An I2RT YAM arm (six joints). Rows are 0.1 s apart.
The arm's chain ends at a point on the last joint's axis. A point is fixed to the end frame.
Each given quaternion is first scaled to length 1.
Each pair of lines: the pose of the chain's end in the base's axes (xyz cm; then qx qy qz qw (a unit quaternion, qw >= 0)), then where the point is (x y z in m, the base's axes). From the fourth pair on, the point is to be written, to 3 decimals.
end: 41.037 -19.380 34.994 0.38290 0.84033 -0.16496 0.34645
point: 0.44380 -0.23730 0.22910
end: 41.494 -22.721 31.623 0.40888 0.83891 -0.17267 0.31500
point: 0.43978 -0.26897 0.19273
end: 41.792 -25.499 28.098 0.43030 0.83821 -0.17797 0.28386
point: 0.43463 -0.29408 0.15526
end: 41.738 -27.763 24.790 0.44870 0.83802 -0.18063 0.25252
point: 0.426 -0.313 0.120
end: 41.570 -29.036 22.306 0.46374 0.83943 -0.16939 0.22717
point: 0.420 -0.320 0.094
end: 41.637 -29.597 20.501 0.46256 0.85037 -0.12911 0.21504
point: 0.423 -0.314 0.074
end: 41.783 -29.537 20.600 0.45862 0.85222 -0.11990 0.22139
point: 0.427 -0.313 0.075
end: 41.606 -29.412 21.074 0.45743 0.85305 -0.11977 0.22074
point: 0.425 -0.311 0.079
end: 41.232 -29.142 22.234 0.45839 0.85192 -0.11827 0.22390
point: 0.422 -0.309 0.091
